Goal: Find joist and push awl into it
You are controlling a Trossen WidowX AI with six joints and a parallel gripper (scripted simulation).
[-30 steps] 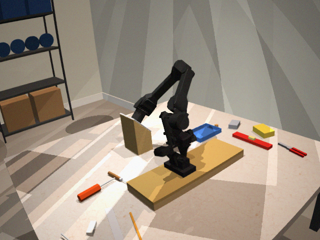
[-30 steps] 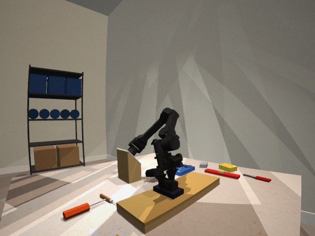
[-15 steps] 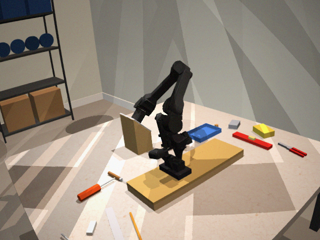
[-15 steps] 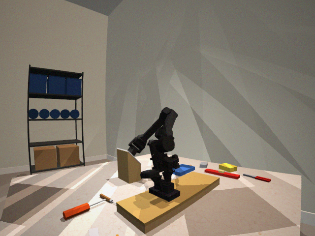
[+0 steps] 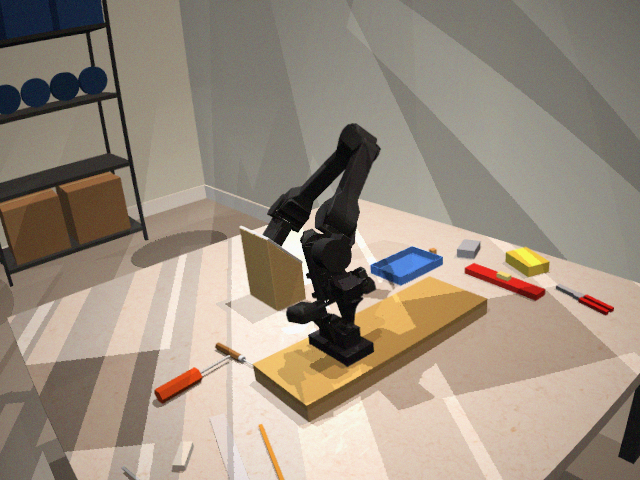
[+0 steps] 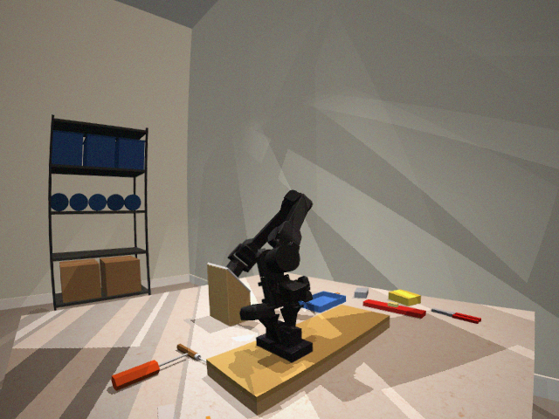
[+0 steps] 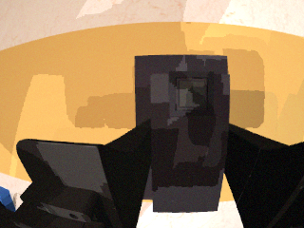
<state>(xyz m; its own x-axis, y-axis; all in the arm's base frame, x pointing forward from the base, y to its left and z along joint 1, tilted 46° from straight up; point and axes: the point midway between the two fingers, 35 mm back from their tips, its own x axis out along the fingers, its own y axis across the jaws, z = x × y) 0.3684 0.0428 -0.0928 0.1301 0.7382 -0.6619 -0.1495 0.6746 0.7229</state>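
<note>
Now: gripper tip 280 mm past the blue tray, 380 mm to the right of it and 50 mm above it. From my gripper tip the other things lie so: stud finder: 10 mm ahead, 20 mm above; then pencil: 160 mm ahead, 240 mm to the right, 60 mm below; then awl: 160 mm behind, 170 mm to the right, 60 mm below.
</note>
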